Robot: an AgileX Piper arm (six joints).
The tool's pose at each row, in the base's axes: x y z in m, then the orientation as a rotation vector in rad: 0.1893, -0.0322, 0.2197, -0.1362, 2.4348, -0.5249; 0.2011, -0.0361, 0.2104, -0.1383, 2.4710, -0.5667; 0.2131, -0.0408, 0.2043, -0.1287, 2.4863, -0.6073; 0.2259, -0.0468, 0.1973, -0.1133, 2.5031, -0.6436; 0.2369, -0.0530, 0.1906, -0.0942, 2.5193, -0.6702; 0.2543, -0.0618, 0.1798, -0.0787, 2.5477, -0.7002; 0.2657, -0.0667, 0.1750, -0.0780, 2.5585, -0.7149; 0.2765, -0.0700, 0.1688, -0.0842, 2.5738, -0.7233; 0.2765, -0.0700, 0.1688, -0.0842, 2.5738, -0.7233; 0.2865, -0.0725, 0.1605, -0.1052, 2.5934, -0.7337; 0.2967, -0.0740, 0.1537, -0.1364, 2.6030, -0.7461; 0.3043, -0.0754, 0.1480, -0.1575, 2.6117, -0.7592
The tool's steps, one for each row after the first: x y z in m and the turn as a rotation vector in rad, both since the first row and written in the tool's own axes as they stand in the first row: -0.0032, 0.0005, 0.0152, 0.0213, 0.0430, -0.0172; -0.0082, -0.0009, 0.0285, 0.0483, 0.0673, -0.0233; -0.0130, -0.0032, 0.0433, 0.0731, 0.0931, -0.0246; -0.0166, -0.0059, 0.0569, 0.0922, 0.1169, -0.0206; -0.0223, -0.0090, 0.0782, 0.1098, 0.1529, -0.0216; -0.0275, -0.0112, 0.0902, 0.1173, 0.1668, -0.0265; -0.0318, -0.0114, 0.1024, 0.1181, 0.1826, -0.0348; -0.0318, -0.0114, 0.1024, 0.1181, 0.1826, -0.0348; -0.0344, -0.0100, 0.1153, 0.1158, 0.2013, -0.0542; -0.0383, -0.0084, 0.1269, 0.1145, 0.2100, -0.0798; -0.0408, -0.0071, 0.1361, 0.1162, 0.2194, -0.0986
